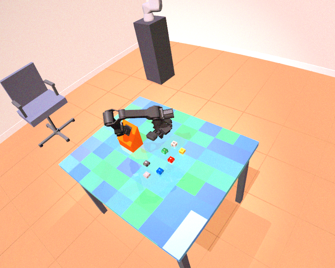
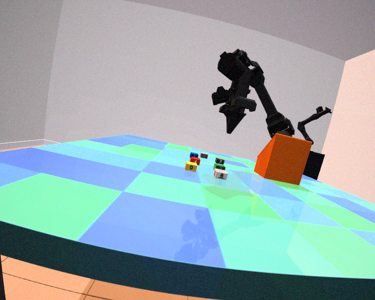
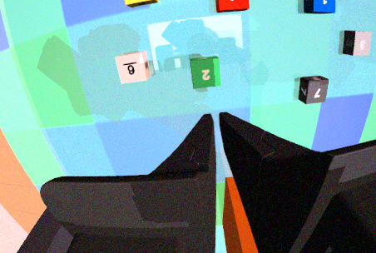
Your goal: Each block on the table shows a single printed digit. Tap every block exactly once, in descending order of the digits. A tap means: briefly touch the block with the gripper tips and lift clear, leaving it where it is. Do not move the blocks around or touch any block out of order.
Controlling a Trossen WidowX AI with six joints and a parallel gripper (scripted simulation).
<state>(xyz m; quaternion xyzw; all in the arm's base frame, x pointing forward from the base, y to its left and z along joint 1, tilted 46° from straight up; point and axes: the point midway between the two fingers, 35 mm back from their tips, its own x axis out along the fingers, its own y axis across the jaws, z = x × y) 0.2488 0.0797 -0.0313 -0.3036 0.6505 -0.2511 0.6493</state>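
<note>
The green block is 12 cm below my gripper tip. From my gripper tip the other things lie so: red block 12 cm below, 9 cm ahead, 4 cm to the right; then white block 12 cm below, 8 cm to the left, 1 cm ahead; then yellow block 12 cm below, 10 cm ahead, 6 cm to the left.
</note>
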